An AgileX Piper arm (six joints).
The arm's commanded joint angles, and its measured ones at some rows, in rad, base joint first. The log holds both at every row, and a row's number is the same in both.
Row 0, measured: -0.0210, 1.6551, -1.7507, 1.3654, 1.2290, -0.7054
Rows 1 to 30, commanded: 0.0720, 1.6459, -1.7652, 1.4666, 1.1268, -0.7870; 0.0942, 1.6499, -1.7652, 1.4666, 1.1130, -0.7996; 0.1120, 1.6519, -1.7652, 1.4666, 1.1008, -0.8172; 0.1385, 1.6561, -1.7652, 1.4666, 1.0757, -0.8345; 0.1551, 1.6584, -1.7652, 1.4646, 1.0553, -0.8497; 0.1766, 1.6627, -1.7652, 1.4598, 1.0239, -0.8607; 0.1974, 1.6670, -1.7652, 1.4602, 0.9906, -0.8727; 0.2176, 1.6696, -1.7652, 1.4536, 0.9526, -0.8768; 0.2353, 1.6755, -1.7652, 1.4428, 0.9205, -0.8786; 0.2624, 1.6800, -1.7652, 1.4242, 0.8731, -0.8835; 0.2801, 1.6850, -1.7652, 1.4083, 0.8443, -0.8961; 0.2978, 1.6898, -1.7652, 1.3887, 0.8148, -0.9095; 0.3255, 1.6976, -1.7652, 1.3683, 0.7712, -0.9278; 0.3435, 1.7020, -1.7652, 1.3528, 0.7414, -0.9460; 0.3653, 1.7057, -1.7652, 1.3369, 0.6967, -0.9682; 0.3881, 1.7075, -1.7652, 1.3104, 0.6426, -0.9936; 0.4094, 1.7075, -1.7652, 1.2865, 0.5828, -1.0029; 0.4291, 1.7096, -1.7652, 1.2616, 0.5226, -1.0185; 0.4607, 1.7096, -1.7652, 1.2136, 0.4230, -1.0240; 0.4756, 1.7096, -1.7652, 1.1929, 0.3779, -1.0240; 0.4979, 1.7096, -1.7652, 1.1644, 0.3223, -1.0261; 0.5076, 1.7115, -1.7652, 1.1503, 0.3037, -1.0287; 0.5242, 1.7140, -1.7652, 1.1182, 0.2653, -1.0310; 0.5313, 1.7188, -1.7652, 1.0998, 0.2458, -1.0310; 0.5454, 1.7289, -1.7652, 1.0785, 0.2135, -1.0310; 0.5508, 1.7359, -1.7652, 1.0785, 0.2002, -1.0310; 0.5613, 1.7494, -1.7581, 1.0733, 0.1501, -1.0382; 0.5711, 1.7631, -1.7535, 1.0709, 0.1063, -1.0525; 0.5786, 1.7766, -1.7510, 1.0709, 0.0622, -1.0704; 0.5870, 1.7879, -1.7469, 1.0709, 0.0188, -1.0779
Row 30, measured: 0.5643, 1.7707, -1.7451, 1.0574, 0.1943, -1.0367
